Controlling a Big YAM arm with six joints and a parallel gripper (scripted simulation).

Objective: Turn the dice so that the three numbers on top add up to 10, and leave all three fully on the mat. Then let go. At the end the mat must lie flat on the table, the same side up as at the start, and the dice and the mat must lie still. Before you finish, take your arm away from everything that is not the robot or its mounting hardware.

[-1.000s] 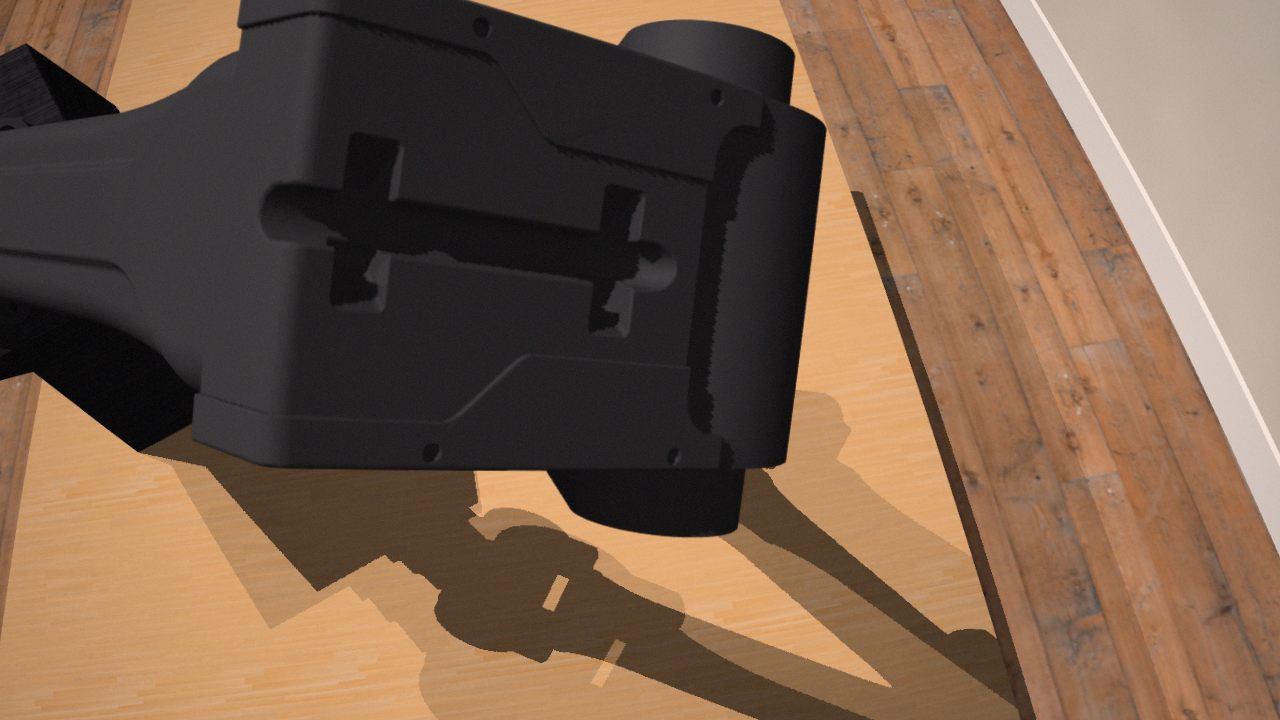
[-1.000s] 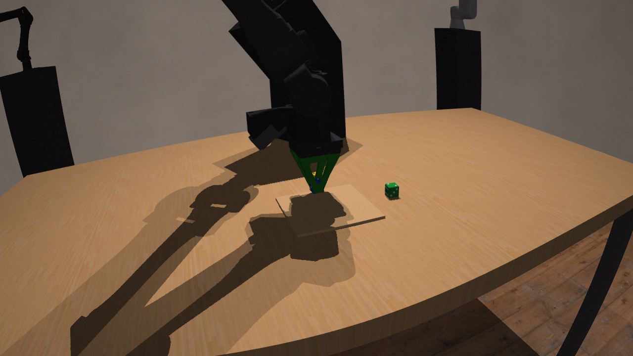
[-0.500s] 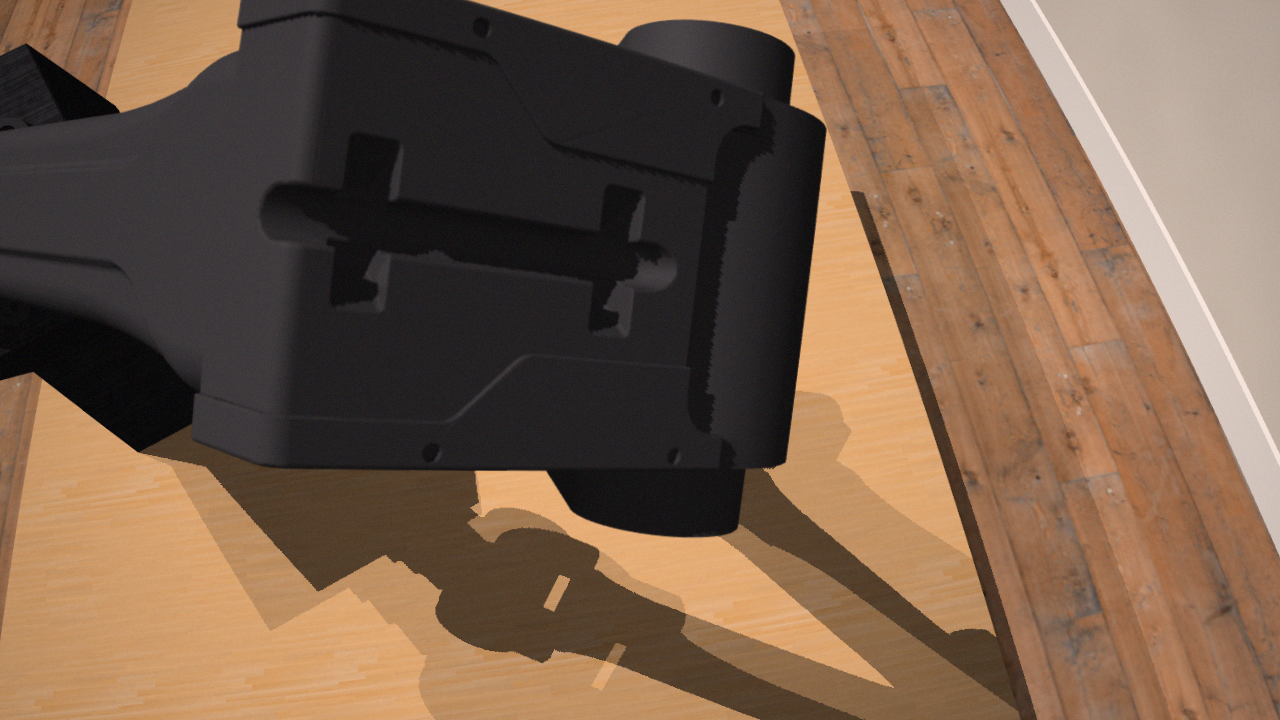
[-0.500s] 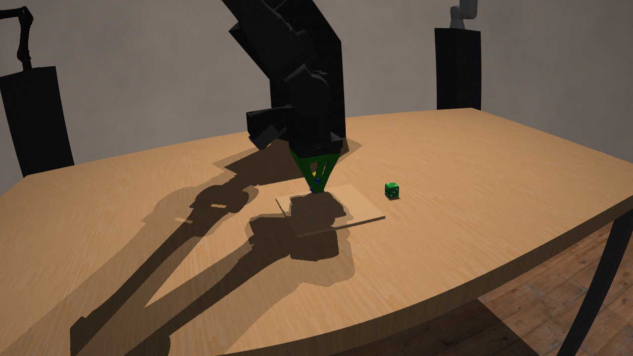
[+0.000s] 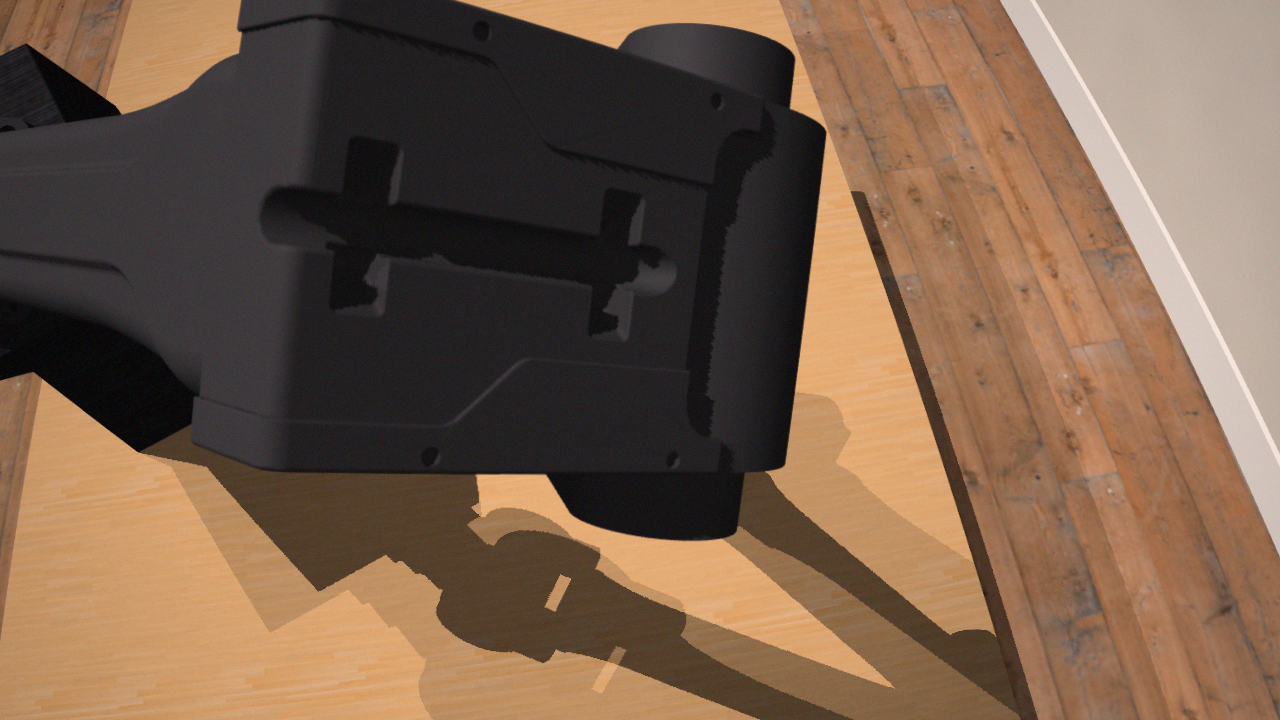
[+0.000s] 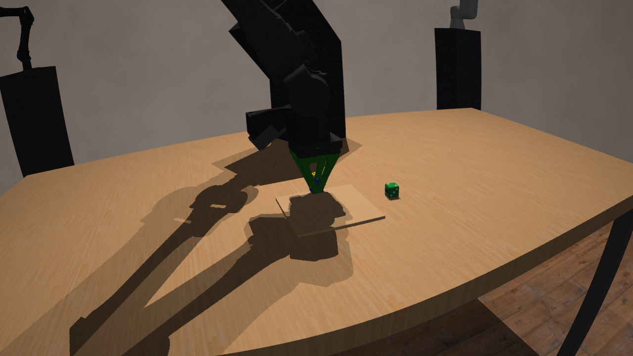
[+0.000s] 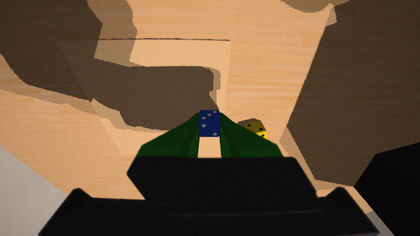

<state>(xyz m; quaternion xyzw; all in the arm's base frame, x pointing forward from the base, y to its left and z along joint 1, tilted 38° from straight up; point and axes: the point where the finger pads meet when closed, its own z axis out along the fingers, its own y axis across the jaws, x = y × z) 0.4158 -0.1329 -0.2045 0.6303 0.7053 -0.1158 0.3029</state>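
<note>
My hand is right at the blue die. Round my hand: green die: 12 cm to the left, 6 cm ahead, 1 cm below; then tan mat: 5 cm ahead, 2 cm below; then yellow die: 5 cm behind, 2 cm to the left, 1 cm below.
</note>
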